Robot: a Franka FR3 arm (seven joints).
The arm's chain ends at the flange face. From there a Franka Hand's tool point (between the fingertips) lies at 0.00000 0.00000 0.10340 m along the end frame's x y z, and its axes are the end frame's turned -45 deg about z.
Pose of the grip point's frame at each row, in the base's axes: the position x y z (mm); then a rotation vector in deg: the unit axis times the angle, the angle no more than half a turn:
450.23 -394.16 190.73 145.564 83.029 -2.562
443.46 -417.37 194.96 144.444 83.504 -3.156
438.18 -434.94 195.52 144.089 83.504 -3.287
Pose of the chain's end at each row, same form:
441.94 -373.33 291.67 166.489 21.033 4.608
435.05 -395.11 295.59 165.548 21.890 4.435
429.62 -412.15 296.01 165.209 22.025 4.472

